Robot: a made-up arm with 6 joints. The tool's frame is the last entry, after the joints.
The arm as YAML. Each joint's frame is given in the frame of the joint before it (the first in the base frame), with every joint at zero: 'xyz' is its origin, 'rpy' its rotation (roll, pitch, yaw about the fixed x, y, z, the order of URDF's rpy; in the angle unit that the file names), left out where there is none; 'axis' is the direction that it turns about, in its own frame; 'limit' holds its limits. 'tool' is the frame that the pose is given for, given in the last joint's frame.
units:
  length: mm
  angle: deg
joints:
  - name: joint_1
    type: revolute
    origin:
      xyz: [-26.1, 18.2, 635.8]
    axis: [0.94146, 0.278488, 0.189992]
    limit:
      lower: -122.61
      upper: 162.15
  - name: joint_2
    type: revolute
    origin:
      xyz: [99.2, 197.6, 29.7]
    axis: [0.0, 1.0, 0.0]
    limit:
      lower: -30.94
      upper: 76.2
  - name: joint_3
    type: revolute
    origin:
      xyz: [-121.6, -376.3, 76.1]
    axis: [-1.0, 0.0, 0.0]
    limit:
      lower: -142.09
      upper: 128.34
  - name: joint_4
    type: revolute
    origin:
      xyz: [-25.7, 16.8, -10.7]
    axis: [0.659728, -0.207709, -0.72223]
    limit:
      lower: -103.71
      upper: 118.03
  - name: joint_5
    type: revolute
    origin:
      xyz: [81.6, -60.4, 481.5]
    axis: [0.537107, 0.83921, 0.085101]
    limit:
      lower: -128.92
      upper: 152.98
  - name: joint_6
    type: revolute
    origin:
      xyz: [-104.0, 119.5, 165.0]
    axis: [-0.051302, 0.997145, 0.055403]
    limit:
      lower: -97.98
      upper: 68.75
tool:
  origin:
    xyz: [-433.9, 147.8, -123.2]
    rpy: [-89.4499, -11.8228, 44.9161]
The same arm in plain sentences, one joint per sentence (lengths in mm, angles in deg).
The arm has six revolute joints in a row. What follows holds with every joint at zero, and every direction is one of the base frame's.
The first joint lies 26.1 mm along -x and 18.2 mm along +y and 635.8 mm along +z from the base frame's origin and turns about the direction (0.94146, 0.278488, 0.189992), from -122.61 to 162.15 deg.
The second joint lies 99.2 mm along +x and 197.6 mm along +y and 29.7 mm along +z from the first joint and turns about +y, from -30.94 to 76.2 deg.
The third joint lies 121.6 mm along -x and 376.3 mm along -y and 76.1 mm along +z from the second joint and turns about -x, from -142.09 to 128.34 deg.
The fourth joint lies 25.7 mm along -x and 16.8 mm along +y and 10.7 mm along -z from the third joint and turns about the direction (0.659728, -0.207709, -0.72223), from -103.71 to 118.03 deg.
The fifth joint lies 81.6 mm along +x and 60.4 mm along -y and 481.5 mm along +z from the fourth joint and turns about the direction (0.537107, 0.83921, 0.085101), from -128.92 to 152.98 deg.
The sixth joint lies 104 mm along -x and 119.5 mm along +y and 165 mm along +z from the fifth joint and turns about the direction (-0.051302, 0.997145, 0.055403), from -97.98 to 68.75 deg.
The tool frame, which is the frame that the pose is given for, lies 433.9 mm along -x and 147.8 mm along +y and 123.2 mm along -z from the sixth joint; its axes are the base frame's turned by roll -89.45, pitch -11.82 and yaw 44.92 deg (as in URDF: about the fixed x, then y, then z).

